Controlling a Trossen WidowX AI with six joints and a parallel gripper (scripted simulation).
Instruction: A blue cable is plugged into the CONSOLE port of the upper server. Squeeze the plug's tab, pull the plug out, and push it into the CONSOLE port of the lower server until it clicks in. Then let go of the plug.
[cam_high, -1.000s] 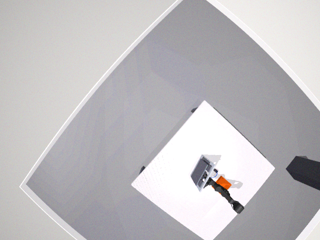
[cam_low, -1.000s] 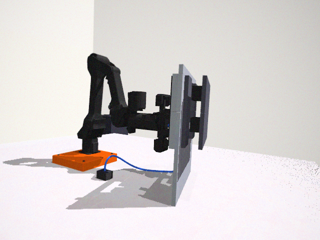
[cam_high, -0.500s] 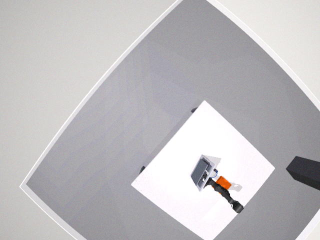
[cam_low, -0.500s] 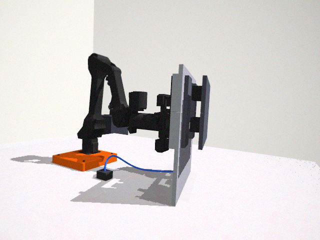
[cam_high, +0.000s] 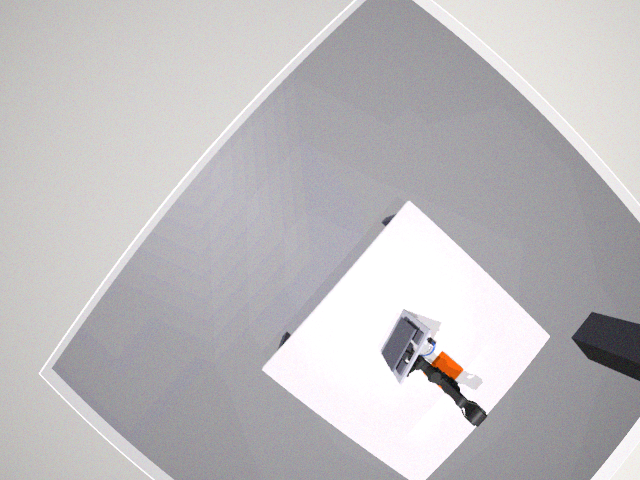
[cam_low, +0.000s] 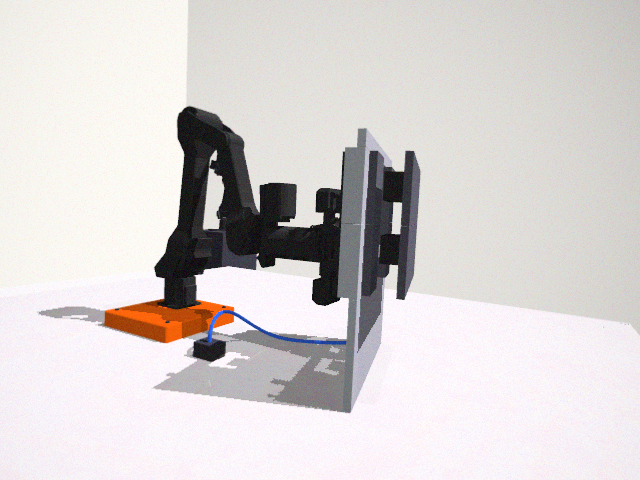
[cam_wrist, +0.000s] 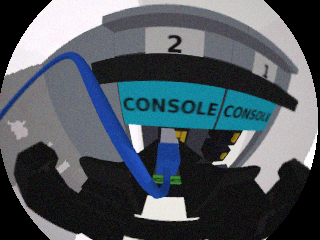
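My gripper tip is now right at the blue plug. From my gripper tip the other things lie so: small black block (220 mm behind, 130 mm to the right, 170 mm below).
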